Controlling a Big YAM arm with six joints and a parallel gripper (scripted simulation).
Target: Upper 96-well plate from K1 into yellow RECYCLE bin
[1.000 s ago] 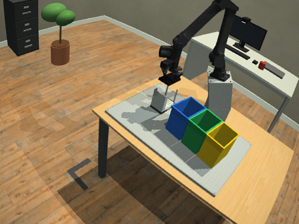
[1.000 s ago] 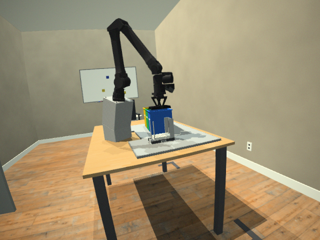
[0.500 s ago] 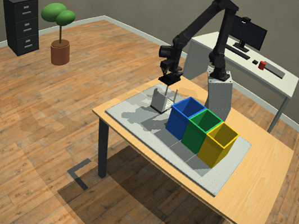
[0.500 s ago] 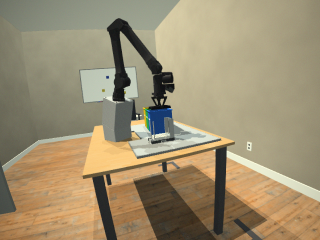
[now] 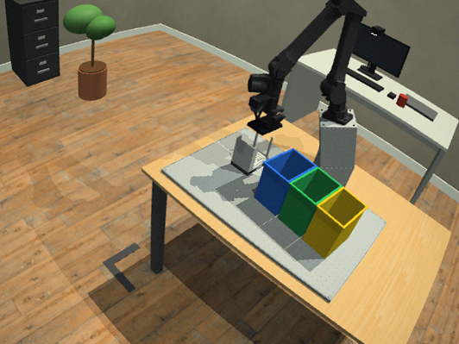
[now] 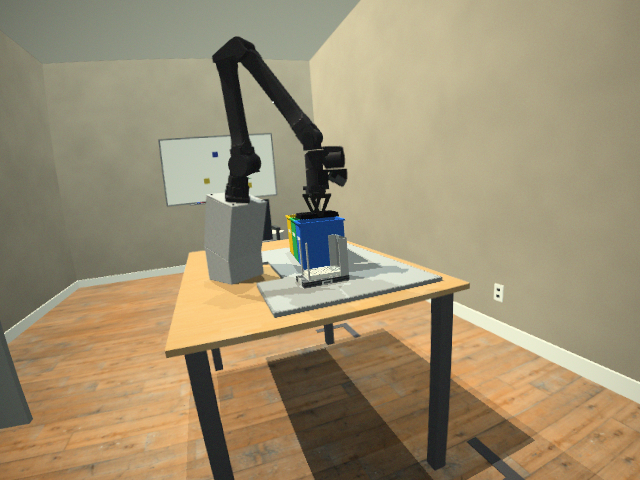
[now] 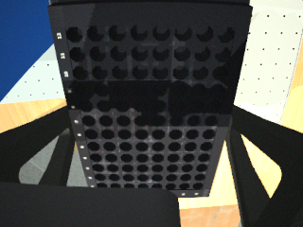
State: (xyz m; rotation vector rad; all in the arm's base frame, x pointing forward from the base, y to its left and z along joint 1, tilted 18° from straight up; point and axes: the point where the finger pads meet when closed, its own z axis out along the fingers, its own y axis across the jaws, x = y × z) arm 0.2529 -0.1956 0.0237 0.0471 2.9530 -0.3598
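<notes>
The yellow bin is 460 mm to the left of my hand, 140 mm below it and 90 mm ahead of it. Also, from my hand: dark 96-well plate: right at my hand; blue bin: 190 mm to the left, 140 mm below, 60 mm ahead; white plate: 200 mm below, 20 mm to the right.
</notes>
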